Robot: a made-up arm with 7 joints. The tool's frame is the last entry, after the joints.
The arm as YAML. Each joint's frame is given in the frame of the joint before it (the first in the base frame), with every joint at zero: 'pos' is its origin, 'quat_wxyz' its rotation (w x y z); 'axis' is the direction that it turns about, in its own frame. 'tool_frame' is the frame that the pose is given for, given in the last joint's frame.
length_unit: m
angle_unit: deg
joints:
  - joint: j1
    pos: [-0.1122, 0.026, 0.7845]
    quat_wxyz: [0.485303, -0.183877, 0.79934, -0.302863]
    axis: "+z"
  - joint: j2
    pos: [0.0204, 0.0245, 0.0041]
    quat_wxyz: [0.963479, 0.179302, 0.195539, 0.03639]
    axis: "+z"
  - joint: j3
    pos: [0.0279, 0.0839, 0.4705]
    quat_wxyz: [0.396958, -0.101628, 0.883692, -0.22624]
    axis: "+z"
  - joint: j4
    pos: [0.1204, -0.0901, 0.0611]
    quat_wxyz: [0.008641, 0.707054, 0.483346, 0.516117]
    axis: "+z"
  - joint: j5
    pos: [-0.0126, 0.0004, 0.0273]
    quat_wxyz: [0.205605, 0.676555, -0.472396, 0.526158]
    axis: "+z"
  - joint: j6
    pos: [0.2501, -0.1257, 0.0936]
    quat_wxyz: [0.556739, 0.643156, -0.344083, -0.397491]
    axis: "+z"
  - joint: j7
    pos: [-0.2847, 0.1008, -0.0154]
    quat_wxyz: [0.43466, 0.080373, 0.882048, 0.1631]
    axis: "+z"
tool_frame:
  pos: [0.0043, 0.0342, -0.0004]
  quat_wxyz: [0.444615, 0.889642, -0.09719, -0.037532]
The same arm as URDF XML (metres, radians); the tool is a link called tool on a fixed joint. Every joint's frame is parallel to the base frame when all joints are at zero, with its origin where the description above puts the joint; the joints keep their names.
<robot name="arm">
<joint name="j1" type="continuous"><parent link="base"/><child link="link1"/><origin xyz="-0.1122 0.0260 0.7845" rpy="0.0000 0.0000 0.0000"/><axis xyz="0.887224 -0.305708 -0.345509"/></joint>
<joint name="j2" type="continuous"><parent link="link1"/><child link="link2"/><origin xyz="-0.0058 0.0051 -0.0312" rpy="0.0000 0.0000 0.0000"/><axis xyz="0.582479 -0.739974 -0.336388"/></joint>
<joint name="j3" type="continuous"><parent link="link2"/><child link="link3"/><origin xyz="0.2800 -0.3078 -0.2367" rpy="0.0000 0.0000 0.0000"/><axis xyz="-1 0 0"/></joint>
<joint name="j4" type="continuous"><parent link="link3"/><child link="link4"/><origin xyz="-0.0611 -0.0196 0.1491" rpy="0.0000 0.0000 0.0000"/><axis xyz="0.467097 0.785795 0.405397"/></joint>
<joint name="j5" type="continuous"><parent link="link4"/><child link="link5"/><origin xyz="0.0216 0.0138 0.0157" rpy="0.0000 0.0000 0.0000"/><axis xyz="-0.146195 0.132296 -0.98037"/></joint>
<joint name="j6" type="continuous"><parent link="link5"/><child link="link6"/><origin xyz="0.0514 0.2833 -0.0649" rpy="0.0000 0.0000 0.0000"/><axis xyz="-0.896633 -0.419215 0.142505"/></joint>
<joint name="j7" type="continuous"><parent link="link6"/><child link="link7"/><origin xyz="0.0918 -0.2220 -0.1836" rpy="0.0000 0.0000 0.0000"/><axis xyz="0.166807 0.984944 -0.045402"/></joint>
<joint name="tool_joint" type="fixed"><parent link="link7"/><child link="tool"/><origin xyz="-0.0156 0.0008 -0.0307" rpy="0.6049 0.3850 -0.1650"/></joint>
<link name="base"/>
<link name="link1"/>
<link name="link2"/>
<link name="link3"/>
<link name="link4"/>
<link name="link5"/>
<link name="link6"/>
<link name="link7"/>
<link name="tool"/>
</robot>

